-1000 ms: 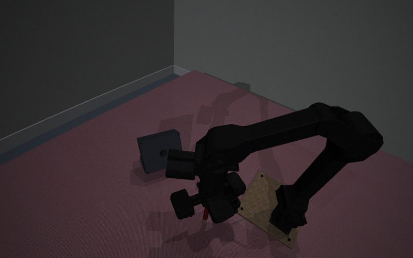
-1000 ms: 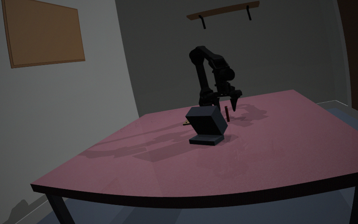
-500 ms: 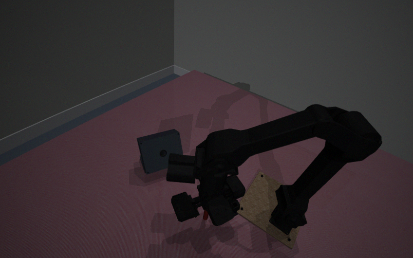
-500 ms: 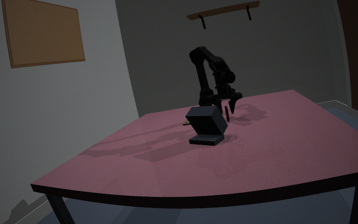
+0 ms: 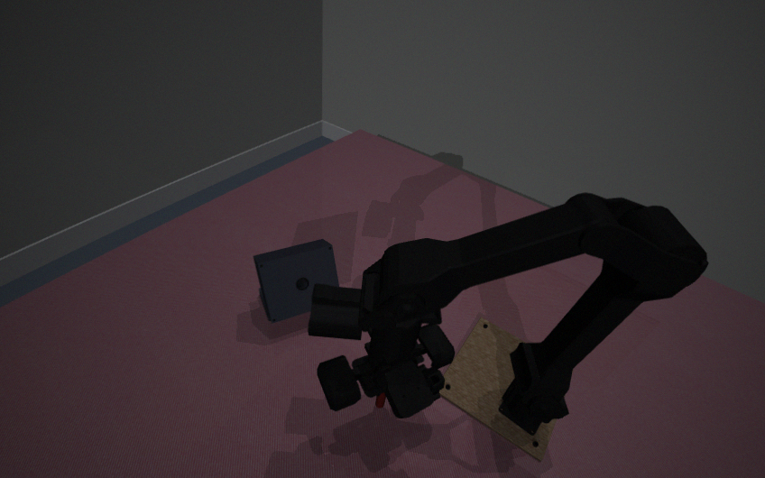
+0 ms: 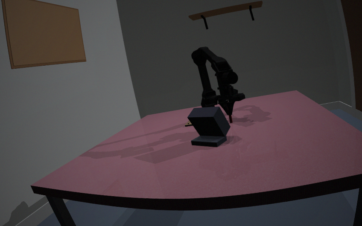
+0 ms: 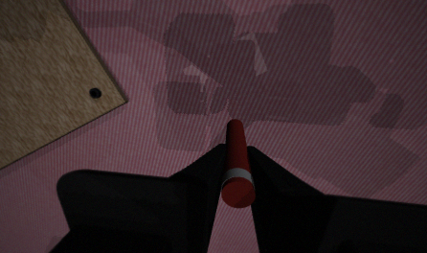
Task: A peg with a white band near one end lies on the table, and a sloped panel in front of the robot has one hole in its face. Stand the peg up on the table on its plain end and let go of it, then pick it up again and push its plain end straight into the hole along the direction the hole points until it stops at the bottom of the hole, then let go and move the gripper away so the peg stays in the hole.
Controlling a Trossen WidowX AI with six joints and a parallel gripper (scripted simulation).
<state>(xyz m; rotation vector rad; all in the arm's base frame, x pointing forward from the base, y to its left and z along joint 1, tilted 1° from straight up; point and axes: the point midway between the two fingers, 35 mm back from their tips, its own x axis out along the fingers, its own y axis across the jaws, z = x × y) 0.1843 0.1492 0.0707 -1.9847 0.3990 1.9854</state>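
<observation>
The sloped panel is 240 mm ahead of my gripper tip, 40 mm to the right of it and 40 mm above it. Also, from my gripper tip: peg (20 mm above); then flat foot (260 mm ahead, 50 mm to the right, 30 mm below).
</observation>
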